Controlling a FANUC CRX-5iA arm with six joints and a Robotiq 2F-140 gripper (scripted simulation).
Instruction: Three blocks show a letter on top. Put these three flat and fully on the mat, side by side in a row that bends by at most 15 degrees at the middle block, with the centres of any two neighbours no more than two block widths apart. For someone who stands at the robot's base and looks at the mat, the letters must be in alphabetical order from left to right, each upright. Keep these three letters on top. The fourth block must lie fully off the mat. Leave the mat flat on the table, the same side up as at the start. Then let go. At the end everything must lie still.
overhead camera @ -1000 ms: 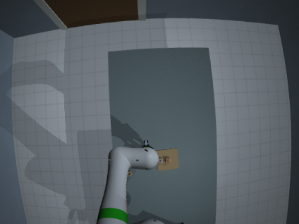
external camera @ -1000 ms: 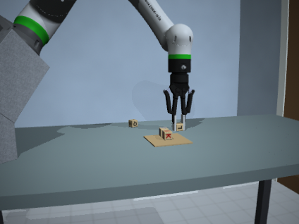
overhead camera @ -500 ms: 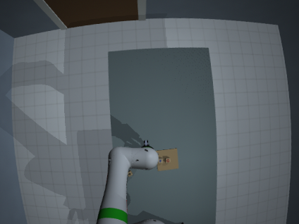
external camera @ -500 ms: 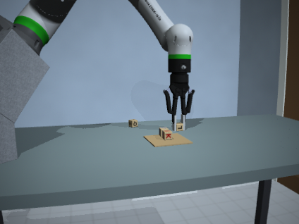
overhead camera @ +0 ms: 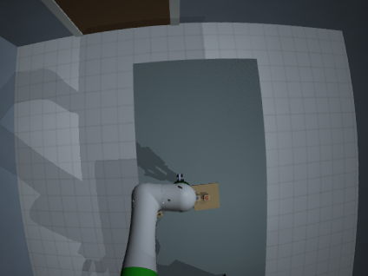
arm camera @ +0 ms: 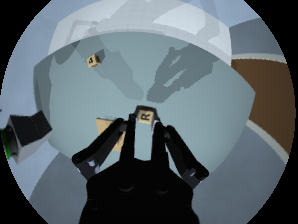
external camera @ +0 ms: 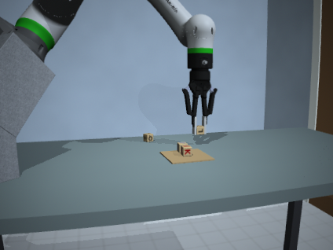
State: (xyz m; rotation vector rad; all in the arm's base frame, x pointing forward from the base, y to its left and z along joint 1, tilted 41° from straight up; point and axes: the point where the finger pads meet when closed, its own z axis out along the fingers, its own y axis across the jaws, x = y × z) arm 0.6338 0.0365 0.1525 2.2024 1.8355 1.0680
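Right now the tan mat is 13 cm to the right of my hand, 10 cm behind it and 8 cm below it.
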